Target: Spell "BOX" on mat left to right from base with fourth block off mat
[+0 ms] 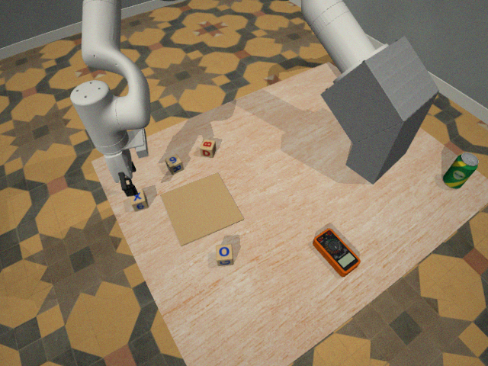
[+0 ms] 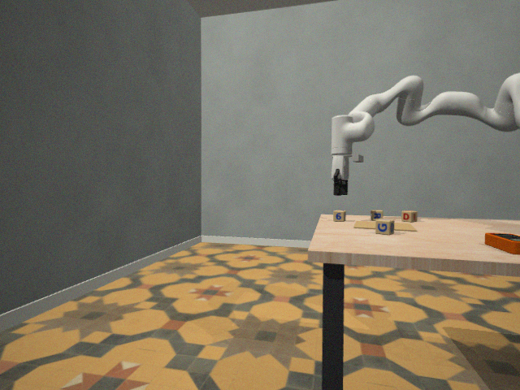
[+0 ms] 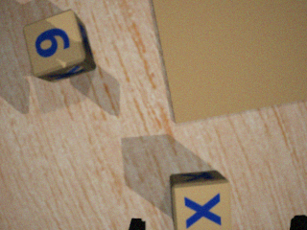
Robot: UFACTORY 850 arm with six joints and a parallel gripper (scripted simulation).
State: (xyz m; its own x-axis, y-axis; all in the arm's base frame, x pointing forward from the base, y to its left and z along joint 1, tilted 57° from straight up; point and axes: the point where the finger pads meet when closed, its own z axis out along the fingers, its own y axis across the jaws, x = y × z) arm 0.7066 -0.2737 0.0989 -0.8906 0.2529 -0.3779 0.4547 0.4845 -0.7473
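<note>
My hand is 100 mm above the X block. The rest, counted from my hand: B block 290 mm behind, 100 mm below, 30 mm to the right; then O block 320 mm to the left, 100 mm below, 80 mm behind; then tan mat 140 mm to the left, 130 mm behind, 120 mm below.
</note>
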